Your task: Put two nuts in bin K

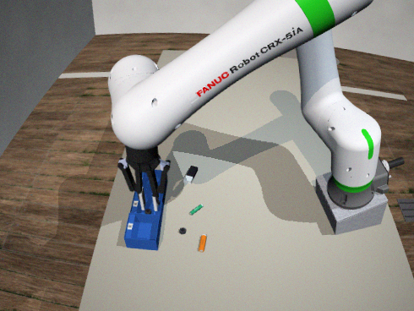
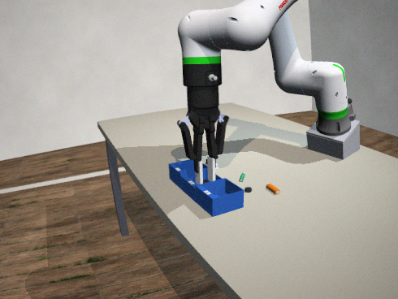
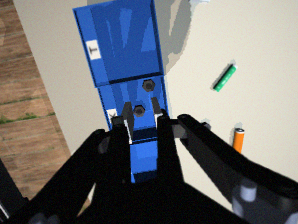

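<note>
My hand is 10 mm short of the blue three-compartment bin and 40 mm above it. Also, from my hand: white block (120 mm behind, 130 mm to the right, 50 mm below); then green cylinder (130 mm behind, 50 mm below); then orange cylinder (130 mm behind, 120 mm to the left, 50 mm below).
</note>
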